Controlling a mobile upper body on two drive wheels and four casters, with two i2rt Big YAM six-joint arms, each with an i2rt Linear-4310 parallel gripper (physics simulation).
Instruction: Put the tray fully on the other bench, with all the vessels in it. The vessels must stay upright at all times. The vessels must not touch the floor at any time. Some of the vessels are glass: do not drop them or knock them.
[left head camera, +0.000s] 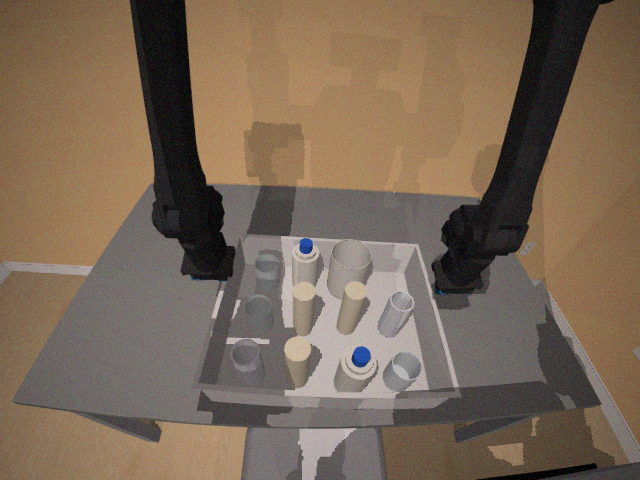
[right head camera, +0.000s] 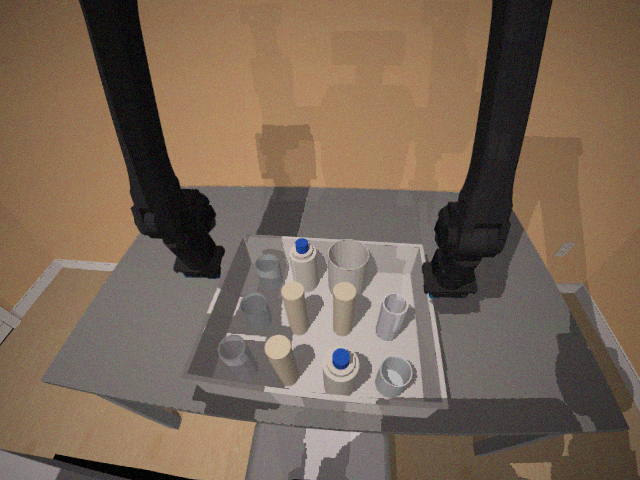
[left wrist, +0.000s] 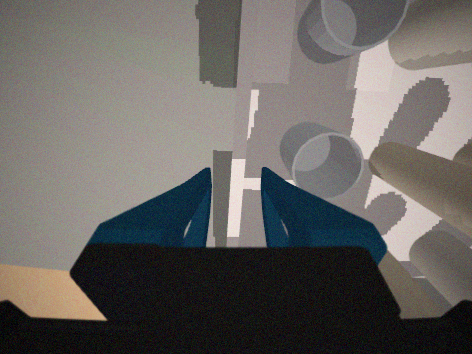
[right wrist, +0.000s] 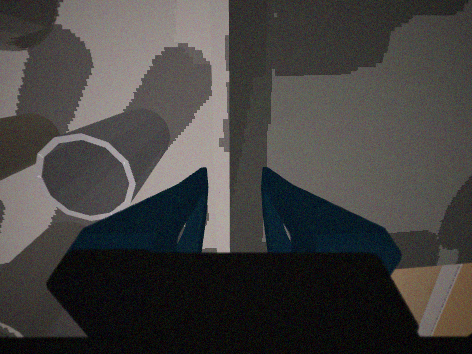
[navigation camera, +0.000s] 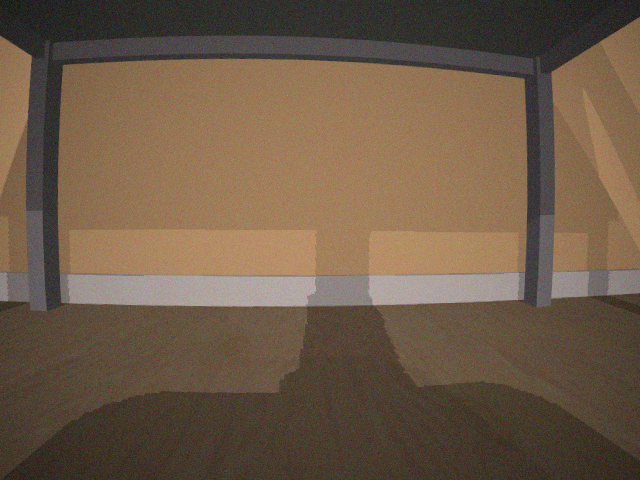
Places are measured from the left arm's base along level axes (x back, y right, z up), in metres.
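Pixels of known places: left gripper, between the fingertips: (left head camera: 217, 277) (right head camera: 213, 275) (left wrist: 236, 176); right gripper, between the fingertips: (left head camera: 441, 290) (right head camera: 438, 294) (right wrist: 234, 177).
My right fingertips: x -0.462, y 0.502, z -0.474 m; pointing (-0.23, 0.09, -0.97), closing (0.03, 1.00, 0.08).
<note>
Behind a point stands the place of what it marks.
The white tray (left head camera: 320, 401) @[z -0.585, x -0.246, y 0.209 m] (right head camera: 310, 405) @[z -0.622, x -0.246, y 0.221 m] stands on the grey bench (left head camera: 118, 320) @[z -0.648, x -0.448, y -0.356 m] (right head camera: 129, 320) @[z -0.648, x -0.423, y -0.357 m]. Its vessels stand upright: a large beaker (left head camera: 350, 273) @[z -0.517, x -0.545, y 0.289 m] (right head camera: 347, 266) @[z -0.618, x -0.653, y 0.296 m], two blue-capped bottles (left head camera: 306, 266) @[z -0.520, x -0.567, y 0.173 m] (left head camera: 356, 370) @[z -0.493, x -0.282, y 0.275 m], three cream cylinders (left head camera: 303, 312) @[z -0.517, x -0.426, y 0.168 m] (left head camera: 351, 312) @[z -0.523, x -0.432, y 0.282 m] (left head camera: 298, 364) @[z -0.482, x -0.291, y 0.160 m] and several clear glasses, one of them a narrow glass (left head camera: 395, 316) @[z -0.534, x -0.427, y 0.393 m] (right wrist: 87, 177) @[z -0.546, x -0.440, y 0.385 m]. My left gripper (left head camera: 209, 277) @[z -0.467, x -0.483, y -0.035 m] (left wrist: 236, 176) @[z -0.467, x -0.483, y -0.035 m] is at the tray's left wall, my right gripper (right head camera: 451, 295) (right wrist: 234, 177) @[z -0.474, x -0.462, y 0.502 m] at its right wall. Both are partly open, their fingers on either side of the wall with gaps showing. The head views hide most of the fingers.
Glasses (left wrist: 327, 165) @[z -0.627, x -0.446, y 0.079 m] stand inside the tray close to the left gripper. Behind the bench is a tan wall. The navigation camera shows two bench legs (navigation camera: 43, 180) @[z -1.059, x -1.050, y -0.460 m] (navigation camera: 539, 180) @[z -1.042, x -1.043, y 0.913 m] and a crossbar (navigation camera: 289, 49) @[z -0.711, x -1.056, y 0.196 m]. The robot's grey base (left head camera: 268, 454) @[z -1.150, x -0.190, y 0.057 m] is at the bench's near edge.
</note>
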